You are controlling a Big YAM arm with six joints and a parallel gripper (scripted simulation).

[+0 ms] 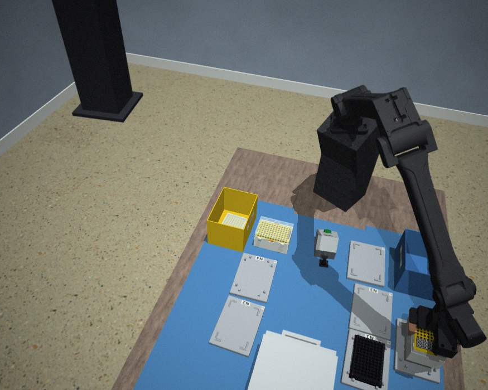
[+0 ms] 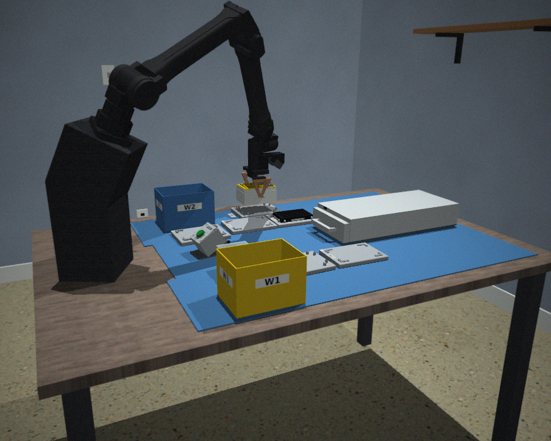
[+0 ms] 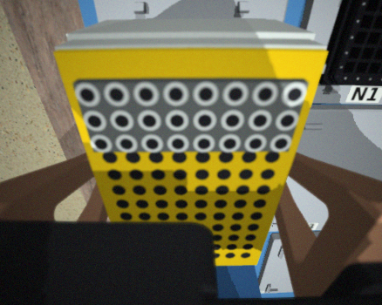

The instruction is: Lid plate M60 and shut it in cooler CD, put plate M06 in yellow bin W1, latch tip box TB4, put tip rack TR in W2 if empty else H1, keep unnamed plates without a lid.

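Now: the home nest H1 70 mm below my hand. From my hand the other things lie so: nest N3 (130 mm to the right, 100 mm behind, 70 mm below); tip rack TR (10 mm behind, 10 mm above); black plate (150 mm to the right, 70 mm ahead, 60 mm below).
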